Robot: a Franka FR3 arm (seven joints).
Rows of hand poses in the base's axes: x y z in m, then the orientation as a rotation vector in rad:
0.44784, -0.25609, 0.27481, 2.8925, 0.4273, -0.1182
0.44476, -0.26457, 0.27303, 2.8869, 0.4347, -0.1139
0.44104, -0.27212, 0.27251, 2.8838, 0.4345, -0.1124
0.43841, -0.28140, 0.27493, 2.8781, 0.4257, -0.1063
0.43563, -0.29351, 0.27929, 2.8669, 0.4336, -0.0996
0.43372, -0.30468, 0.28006, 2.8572, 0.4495, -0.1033
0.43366, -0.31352, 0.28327, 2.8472, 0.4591, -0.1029
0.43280, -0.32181, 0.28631, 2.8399, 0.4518, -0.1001
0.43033, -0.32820, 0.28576, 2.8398, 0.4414, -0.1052
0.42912, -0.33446, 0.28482, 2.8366, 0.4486, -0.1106
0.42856, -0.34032, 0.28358, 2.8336, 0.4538, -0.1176
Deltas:
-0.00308, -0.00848, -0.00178, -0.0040, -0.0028, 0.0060
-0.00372, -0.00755, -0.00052, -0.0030, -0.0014, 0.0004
-0.00263, -0.00928, 0.00242, -0.0066, -0.0056, -0.0046
-0.00278, -0.01211, 0.00436, -0.0093, -0.0050, 0.0073
-0.00191, -0.01117, 0.00077, -0.0072, 0.0031, 0.0116
-0.00006, -0.00884, 0.00321, -0.0081, -0.0004, 0.0078
-0.00086, -0.00829, 0.00304, -0.0081, -0.0036, -0.0036
-0.00247, -0.00639, -0.00055, -0.0022, 0.0023, -0.0074
-0.00121, -0.00626, -0.00094, -0.0023, 0.0041, 0.0048
-0.00056, -0.00586, -0.00124, -0.0026, 0.0050, 0.0033

